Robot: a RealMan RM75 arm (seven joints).
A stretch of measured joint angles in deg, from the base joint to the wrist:
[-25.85, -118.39, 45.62, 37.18, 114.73, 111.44, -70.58]
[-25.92, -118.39, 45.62, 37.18, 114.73, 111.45, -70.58]
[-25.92, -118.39, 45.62, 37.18, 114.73, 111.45, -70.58]
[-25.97, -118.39, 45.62, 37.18, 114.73, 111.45, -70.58]
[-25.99, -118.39, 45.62, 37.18, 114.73, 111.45, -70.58]
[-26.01, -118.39, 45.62, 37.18, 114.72, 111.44, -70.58]
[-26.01, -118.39, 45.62, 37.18, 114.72, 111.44, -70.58]
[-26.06, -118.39, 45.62, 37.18, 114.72, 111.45, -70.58]
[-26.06, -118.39, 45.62, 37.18, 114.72, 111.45, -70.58]
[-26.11, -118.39, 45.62, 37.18, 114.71, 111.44, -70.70]
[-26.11, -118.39, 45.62, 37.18, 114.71, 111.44, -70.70]
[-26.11, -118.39, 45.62, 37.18, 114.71, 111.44, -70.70]
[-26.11, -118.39, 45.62, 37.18, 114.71, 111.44, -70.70]
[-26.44, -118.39, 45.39, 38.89, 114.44, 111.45, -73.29]
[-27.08, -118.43, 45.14, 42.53, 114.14, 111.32, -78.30]
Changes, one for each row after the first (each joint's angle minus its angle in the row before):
[-0.07, 0.00, 0.00, 0.00, 0.00, 0.01, 0.00]
[0.00, 0.00, 0.00, 0.00, 0.00, 0.00, 0.00]
[-0.05, 0.00, 0.00, 0.00, 0.00, 0.00, 0.00]
[-0.02, 0.00, 0.00, 0.00, 0.00, 0.00, 0.00]
[-0.02, 0.00, 0.00, 0.00, -0.01, -0.01, 0.00]
[0.00, 0.00, 0.00, 0.00, 0.00, 0.00, 0.00]
[-0.05, 0.00, 0.00, 0.00, 0.00, 0.01, 0.00]
[0.00, 0.00, 0.00, 0.00, 0.00, 0.00, 0.00]
[-0.05, 0.00, 0.00, 0.00, -0.01, -0.01, -0.12]
[0.00, 0.00, 0.00, 0.00, 0.00, 0.00, 0.00]
[0.00, 0.00, 0.00, 0.00, 0.00, 0.00, 0.00]
[0.00, 0.00, 0.00, 0.00, 0.00, 0.00, 0.00]
[-0.33, 0.00, -0.23, 1.71, -0.27, 0.01, -2.59]
[-0.64, -0.04, -0.25, 3.64, -0.30, -0.13, -5.01]

